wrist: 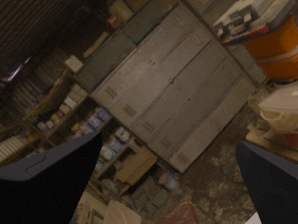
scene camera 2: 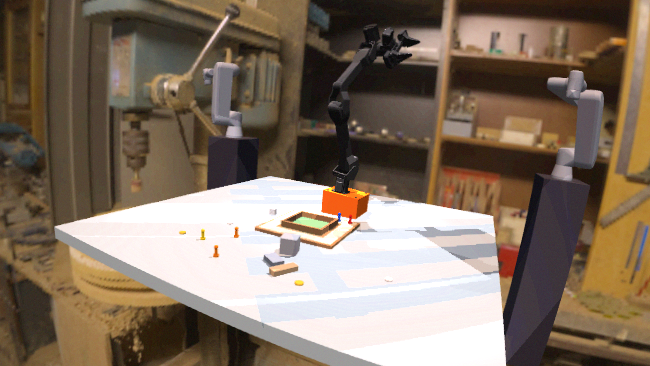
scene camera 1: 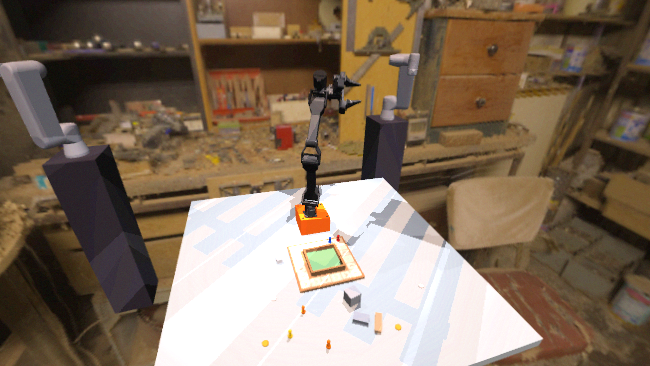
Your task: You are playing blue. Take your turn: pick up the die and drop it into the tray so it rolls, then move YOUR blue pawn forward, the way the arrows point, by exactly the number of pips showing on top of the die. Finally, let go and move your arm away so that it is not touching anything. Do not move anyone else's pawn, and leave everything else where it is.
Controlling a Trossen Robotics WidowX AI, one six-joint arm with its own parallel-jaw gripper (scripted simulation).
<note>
My gripper (scene camera 2: 415, 48) is open, with nothing in its grasp.
My gripper is seen too in the wrist view (wrist: 169, 143).
</note>
